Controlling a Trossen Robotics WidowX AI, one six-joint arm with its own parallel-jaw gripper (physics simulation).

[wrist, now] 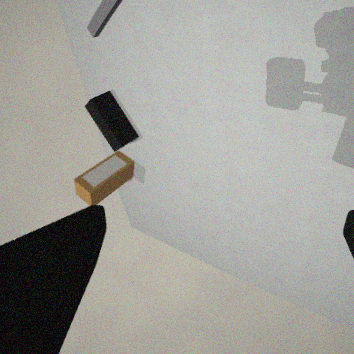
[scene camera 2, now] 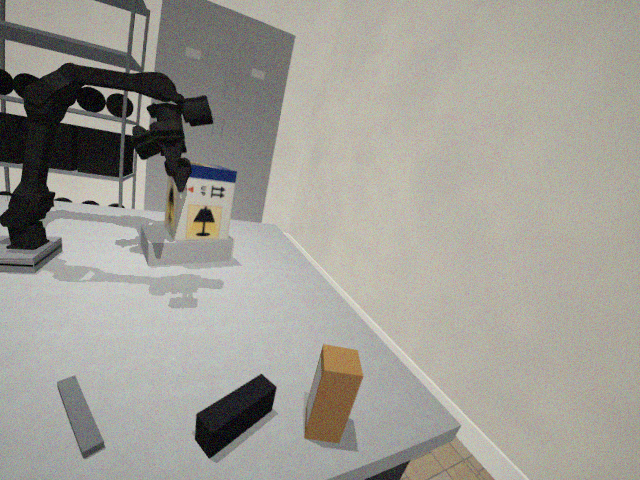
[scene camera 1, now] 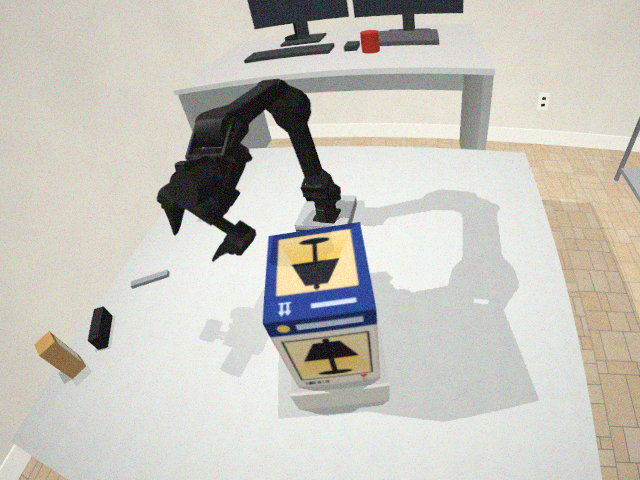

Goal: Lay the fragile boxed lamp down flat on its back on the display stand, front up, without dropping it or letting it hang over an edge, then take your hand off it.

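Seen in the pictures: gripper, fingertip midpoint: [wrist: 226, 219] [scene camera 2: 177, 183] [scene camera 1: 194, 247]; arm's base, origin of the base link: [scene camera 2: 29, 244] [scene camera 1: 327, 215].
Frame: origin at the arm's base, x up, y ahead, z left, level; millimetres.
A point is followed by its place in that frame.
Observation:
The boxed lamp [scene camera 1: 320, 304] @(x 266, y 452, z 199 mm) [scene camera 2: 209, 206] @(x 146, y 435, z 103 mm) stands upright on the display stand [scene camera 1: 341, 398] @(x 4, y 490, z 211 mm) [scene camera 2: 191, 253] @(x -5, y 398, z 72 mm). Its blue-edged top faces up, and upright lamp pictures show on its side faces. The low grey stand shows below the box in both scene views; the box hides much of its top. My gripper [scene camera 1: 195, 245] @(x 232, y 375, z -99 mm) [wrist: 226, 219] @(x 232, y 375, z -99 mm) is open and empty, fingers spread wide. In scene camera 1 it hangs above the table, left of the box and apart from it. In scene camera 2 a fingertip overlaps the box's left edge. The box does not show in the wrist view.
A grey bar [scene camera 1: 149, 279] @(x -27, y 337, z -453 mm) [scene camera 2: 80, 416] @(x -27, y 341, z -472 mm) [wrist: 103, 17] @(x -27, y 347, z -466 mm), a black block [scene camera 1: 100, 328] @(x 5, y 546, z -459 mm) [scene camera 2: 235, 415] @(x 10, y 533, z -509 mm) [wrist: 111, 120] @(x -4, y 531, z -471 mm) and an orange block [scene camera 1: 60, 356] @(x 45, y 669, z -474 mm) [scene camera 2: 334, 394] @(x 53, y 656, z -524 mm) [wrist: 105, 178] @(x 43, y 646, z -473 mm) are near the table's left edge in scene camera 1. A desk [scene camera 1: 330, 81] stands behind the arm.

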